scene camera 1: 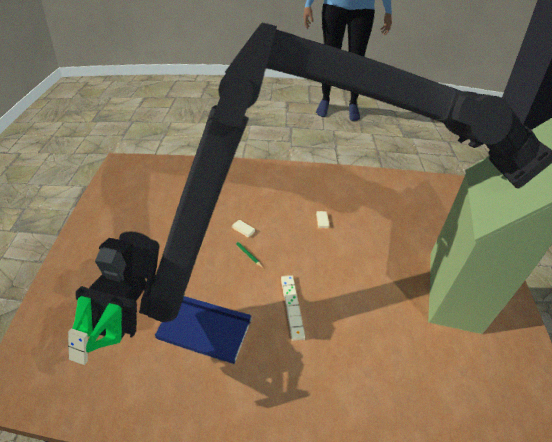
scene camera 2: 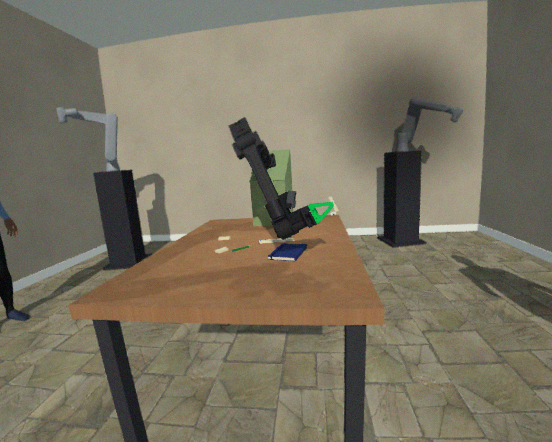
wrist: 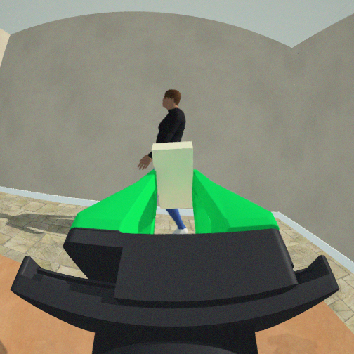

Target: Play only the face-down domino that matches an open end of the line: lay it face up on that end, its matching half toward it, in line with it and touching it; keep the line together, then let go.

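Places are measured from the arm's base along level axes (x up, y right, z ahead), in millimetres.
Pixels of known places: gripper, fingertip midpoint: (scene camera 1: pixel 78 346) (scene camera 2: pixel 333 203); arm's base at its link origin: (scene camera 1: pixel 522 160) (scene camera 2: pixel 265 163).
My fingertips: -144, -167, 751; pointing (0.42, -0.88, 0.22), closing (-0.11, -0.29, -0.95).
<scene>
For each thing: its top centre in the pictures, then the offset to it from my fingertips, as dx, dy, dz.
- white domino at its top centre: (scene camera 1: pixel 71 337) (scene camera 2: pixel 333 195) +26, -1, +0
- dark blue book at its top centre: (scene camera 1: pixel 203 325) (scene camera 2: pixel 288 249) -193, +136, -166
- green pencil at its top centre: (scene camera 1: pixel 249 254) (scene camera 2: pixel 242 247) -199, +317, -280
My gripper (scene camera 1: pixel 83 340) (scene camera 2: pixel 330 205) (wrist: pixel 174 177) is shut on a white domino (scene camera 1: pixel 77 352) (scene camera 2: pixel 333 202) (wrist: pixel 173 165), held in the air at the left of scene camera 1's view, beyond the blue book. Its face toward scene camera 1 has one half with two blue pips and one blank half; its plain back faces the wrist camera. The domino line (scene camera 1: pixel 293 309) (scene camera 2: pixel 270 242) lies face up, with two blue pips at its far end and one orange pip at its near end. Two face-down dominoes, one (scene camera 1: pixel 244 228) (scene camera 2: pixel 221 250) and another (scene camera 1: pixel 322 219) (scene camera 2: pixel 224 238), lie farther back, apart.
A dark blue book (scene camera 1: pixel 215 332) (scene camera 2: pixel 288 251) lies between the gripper and the line. A green pencil (scene camera 1: pixel 248 254) (scene camera 2: pixel 240 249) lies between the book and the left face-down domino. A tall green block (scene camera 1: pixel 470 280) (scene camera 2: pixel 283 175) stands at the right in scene camera 1's view.
</scene>
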